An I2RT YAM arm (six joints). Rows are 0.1 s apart.
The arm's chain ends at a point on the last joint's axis. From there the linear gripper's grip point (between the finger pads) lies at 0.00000 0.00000 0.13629 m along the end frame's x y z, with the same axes.
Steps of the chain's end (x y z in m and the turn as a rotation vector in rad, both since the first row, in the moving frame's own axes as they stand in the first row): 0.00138, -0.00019, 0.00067, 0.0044, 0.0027, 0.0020; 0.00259, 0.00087, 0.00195, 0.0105, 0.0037, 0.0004; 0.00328, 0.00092, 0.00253, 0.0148, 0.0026, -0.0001; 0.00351, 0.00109, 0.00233, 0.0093, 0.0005, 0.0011; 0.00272, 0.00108, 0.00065, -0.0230, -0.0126, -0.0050; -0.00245, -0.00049, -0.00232, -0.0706, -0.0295, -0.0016; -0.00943, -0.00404, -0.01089, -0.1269, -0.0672, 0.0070
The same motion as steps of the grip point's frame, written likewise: 0.00175, -0.00079, 0.00067, 0.0044, 0.0027, 0.0020; 0.00309, -0.00056, 0.00194, 0.0105, 0.0037, 0.0004; 0.00363, -0.00110, 0.00251, 0.0148, 0.0026, -0.0001; 0.00358, -0.00018, 0.00232, 0.0093, 0.0005, 0.0011; 0.00101, 0.00422, 0.00060, -0.0230, -0.0126, -0.0050; -0.00646, 0.00913, -0.00272, -0.0706, -0.0295, -0.0016; -0.01862, 0.01316, -0.01229, -0.1269, -0.0672, 0.0070
